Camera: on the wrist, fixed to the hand. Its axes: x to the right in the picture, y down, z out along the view.
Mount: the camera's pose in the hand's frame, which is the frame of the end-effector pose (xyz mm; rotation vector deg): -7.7 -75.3 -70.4 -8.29 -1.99 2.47
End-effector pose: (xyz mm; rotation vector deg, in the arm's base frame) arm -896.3 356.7 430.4 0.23 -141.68 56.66
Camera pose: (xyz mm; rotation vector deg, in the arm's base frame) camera -846.4 345.6 520.2 -4.59 -147.86 47.65
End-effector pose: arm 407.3 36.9 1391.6 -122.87 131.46 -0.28
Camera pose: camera 482.7 39.6 1462.2 117.04 -130.78 -11.10
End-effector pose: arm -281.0 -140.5 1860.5 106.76 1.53 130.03
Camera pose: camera -337.1 -60.0 1828.0 105.71 -10.30 126.16
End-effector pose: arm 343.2 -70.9 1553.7 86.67 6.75 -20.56
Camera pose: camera 323.4 -1.5 1479.7 78.12 4.69 -19.19
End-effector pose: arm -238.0 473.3 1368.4 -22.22 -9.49 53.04
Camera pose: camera -165.2 408.7 1333.7 -29.27 -14.77 55.36
